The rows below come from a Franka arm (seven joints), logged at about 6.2 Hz.
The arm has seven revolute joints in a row. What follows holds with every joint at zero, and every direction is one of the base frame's.
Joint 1 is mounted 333 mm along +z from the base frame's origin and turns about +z.
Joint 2 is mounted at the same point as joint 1 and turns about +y.
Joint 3 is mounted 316 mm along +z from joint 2 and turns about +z.
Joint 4 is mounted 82.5 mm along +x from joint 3 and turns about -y.
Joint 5 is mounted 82.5 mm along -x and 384 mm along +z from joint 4 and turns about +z.
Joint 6 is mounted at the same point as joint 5 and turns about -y.
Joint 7 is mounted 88 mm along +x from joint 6 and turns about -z.
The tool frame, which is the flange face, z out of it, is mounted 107 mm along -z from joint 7; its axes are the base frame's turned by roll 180, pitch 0 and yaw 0 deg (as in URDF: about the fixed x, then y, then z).
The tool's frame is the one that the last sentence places.
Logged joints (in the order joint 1, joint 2, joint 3, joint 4, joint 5, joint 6, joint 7), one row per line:
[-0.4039, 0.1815, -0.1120, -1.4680, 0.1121, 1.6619, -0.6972]
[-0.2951, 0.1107, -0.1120, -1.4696, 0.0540, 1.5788, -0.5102]
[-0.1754, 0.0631, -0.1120, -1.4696, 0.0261, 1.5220, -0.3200]
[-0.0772, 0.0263, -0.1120, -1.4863, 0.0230, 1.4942, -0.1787]
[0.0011, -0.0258, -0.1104, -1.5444, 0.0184, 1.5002, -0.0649]
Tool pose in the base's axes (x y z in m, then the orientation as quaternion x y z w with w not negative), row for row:
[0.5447, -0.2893, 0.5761, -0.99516, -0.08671, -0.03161, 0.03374]
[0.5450, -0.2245, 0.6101, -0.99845, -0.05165, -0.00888, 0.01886]
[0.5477, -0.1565, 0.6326, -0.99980, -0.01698, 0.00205, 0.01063]
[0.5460, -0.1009, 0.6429, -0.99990, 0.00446, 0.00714, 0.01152]
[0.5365, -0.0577, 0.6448, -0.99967, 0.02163, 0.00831, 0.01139]
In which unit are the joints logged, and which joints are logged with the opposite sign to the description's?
The joints are logged in radians. Opposite sign: none.
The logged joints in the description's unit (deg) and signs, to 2 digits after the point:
[-23.14, 10.40, -6.42, -84.11, 6.42, 95.22, -39.95]
[-16.91, 6.34, -6.42, -84.20, 3.09, 90.46, -29.23]
[-10.05, 3.62, -6.42, -84.20, 1.50, 87.20, -18.33]
[-4.42, 1.51, -6.42, -85.16, 1.32, 85.61, -10.24]
[0.06, -1.48, -6.33, -88.49, 1.05, 85.96, -3.72]

